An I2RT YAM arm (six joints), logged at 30 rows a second.
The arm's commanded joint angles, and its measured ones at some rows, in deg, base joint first. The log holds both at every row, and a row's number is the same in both.
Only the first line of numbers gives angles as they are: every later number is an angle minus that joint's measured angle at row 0.
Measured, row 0: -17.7 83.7 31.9 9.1 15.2 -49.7
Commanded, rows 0 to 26: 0.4 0.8 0.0 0.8 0.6 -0.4; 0.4 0.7 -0.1 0.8 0.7 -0.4; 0.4 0.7 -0.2 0.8 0.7 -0.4; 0.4 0.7 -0.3 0.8 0.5 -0.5; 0.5 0.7 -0.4 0.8 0.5 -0.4; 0.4 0.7 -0.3 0.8 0.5 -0.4; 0.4 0.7 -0.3 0.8 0.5 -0.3; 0.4 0.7 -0.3 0.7 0.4 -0.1; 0.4 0.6 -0.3 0.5 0.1 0.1; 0.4 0.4 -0.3 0.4 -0.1 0.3; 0.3 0.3 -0.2 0.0 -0.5 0.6; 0.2 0.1 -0.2 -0.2 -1.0 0.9; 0.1 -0.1 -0.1 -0.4 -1.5 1.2; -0.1 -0.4 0.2 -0.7 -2.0 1.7; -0.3 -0.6 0.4 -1.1 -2.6 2.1; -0.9 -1.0 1.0 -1.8 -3.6 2.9; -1.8 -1.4 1.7 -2.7 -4.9 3.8; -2.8 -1.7 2.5 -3.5 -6.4 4.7; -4.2 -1.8 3.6 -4.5 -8.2 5.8; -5.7 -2.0 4.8 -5.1 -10.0 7.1; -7.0 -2.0 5.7 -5.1 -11.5 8.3; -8.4 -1.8 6.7 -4.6 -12.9 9.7; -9.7 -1.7 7.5 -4.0 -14.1 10.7; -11.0 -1.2 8.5 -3.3 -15.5 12.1; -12.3 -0.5 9.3 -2.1 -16.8 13.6; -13.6 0.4 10.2 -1.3 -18.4 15.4; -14.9 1.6 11.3 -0.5 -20.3 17.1
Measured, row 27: -12.5 -0.1 9.1 -3.1 -13.7 10.7
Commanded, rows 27 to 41: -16.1 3.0 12.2 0.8 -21.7 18.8; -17.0 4.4 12.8 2.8 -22.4 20.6; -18.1 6.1 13.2 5.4 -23.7 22.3; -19.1 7.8 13.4 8.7 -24.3 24.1; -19.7 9.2 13.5 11.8 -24.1 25.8; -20.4 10.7 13.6 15.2 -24.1 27.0; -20.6 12.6 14.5 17.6 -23.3 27.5; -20.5 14.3 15.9 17.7 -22.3 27.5; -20.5 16.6 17.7 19.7 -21.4 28.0; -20.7 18.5 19.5 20.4 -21.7 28.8; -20.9 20.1 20.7 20.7 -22.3 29.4; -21.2 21.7 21.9 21.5 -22.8 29.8; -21.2 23.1 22.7 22.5 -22.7 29.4; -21.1 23.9 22.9 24.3 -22.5 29.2; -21.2 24.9 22.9 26.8 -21.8 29.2
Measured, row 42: -20.9 23.3 21.8 18.9 -21.6 27.1
